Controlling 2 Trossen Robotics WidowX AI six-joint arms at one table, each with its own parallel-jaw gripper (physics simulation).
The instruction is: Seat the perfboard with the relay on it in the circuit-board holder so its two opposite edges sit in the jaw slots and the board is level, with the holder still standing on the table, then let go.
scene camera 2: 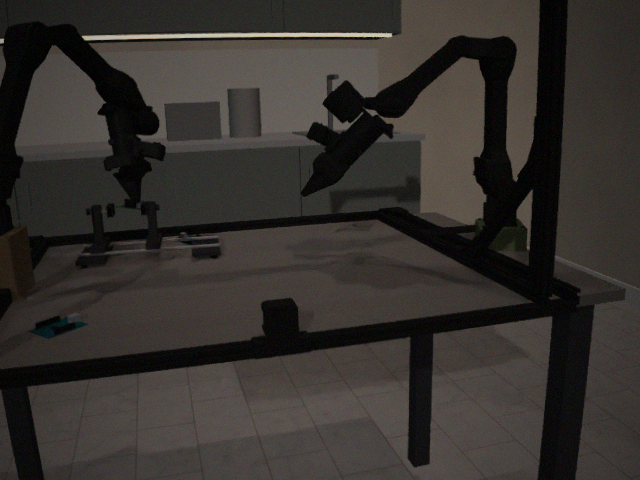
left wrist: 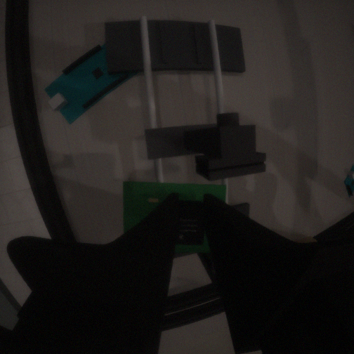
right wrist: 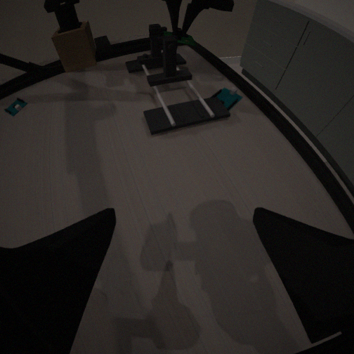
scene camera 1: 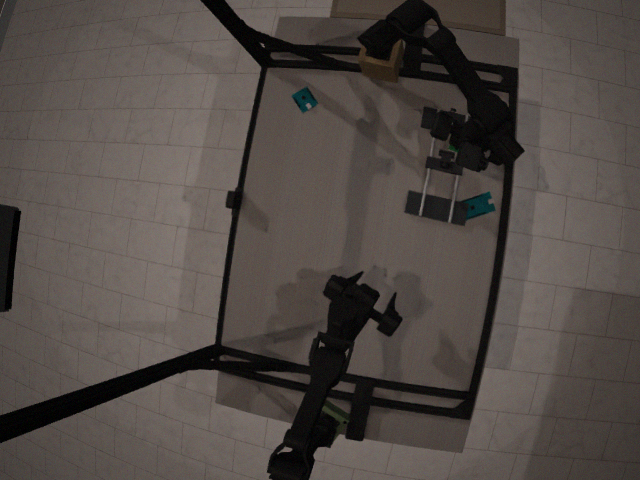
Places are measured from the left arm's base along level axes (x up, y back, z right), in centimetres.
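Pixels of known places: left gripper, fingertip midpoint: [scene camera 2: 136, 202] [scene camera 1: 459, 149]; right gripper, fingertip midpoint: [scene camera 2: 305, 191] [scene camera 1: 379, 282]; left arm's base at its link origin: [scene camera 1: 379, 48]; right arm's base at its link origin: [scene camera 1: 324, 424].
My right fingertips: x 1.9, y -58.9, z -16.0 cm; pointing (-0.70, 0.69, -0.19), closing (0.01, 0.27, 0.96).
Ahead of a thing's pixels: the offset from my right fingertips to its top centre. "spot": to the spot under its first point.
The green perfboard {dy +38.3, dx -1.1, dz -11.4 cm} [scene camera 1: 452, 147] [scene camera 2: 127, 207] [left wrist: 137, 202] [right wrist: 186, 39] carries a black relay [left wrist: 191, 225]. My left gripper [left wrist: 190, 199] [scene camera 2: 135, 200] is shut on the relay, at about the height of the jaw tops. The holder {spot: dy +21.8, dx -11.9, dz -7.9 cm} [scene camera 1: 435, 208] [scene camera 2: 205, 248] [left wrist: 175, 46] [right wrist: 187, 115] stands on the table, with two rails and two upright jaws. In the left wrist view the board lies beside the near jaw [left wrist: 230, 165], offset to the left; a gap shows between them. The fingers hide part of the board, and seating in the slots is not visible. My right gripper [scene camera 1: 378, 284] [right wrist: 186, 215] is open and empty above the table.
A teal board {dy +25.8, dx -12.2, dz -18.6 cm} [scene camera 1: 479, 205] [left wrist: 87, 82] [right wrist: 227, 98] lies against the holder's end plate. Another teal board {dy +42.6, dx -12.3, dz +35.4 cm} [scene camera 1: 305, 99] [scene camera 2: 56, 326] [right wrist: 16, 106] lies apart. A wooden block [scene camera 1: 381, 67] [scene camera 2: 15, 260] [right wrist: 75, 47] stands at the table's end. Black frame bars [scene camera 2: 330, 333] edge the table.
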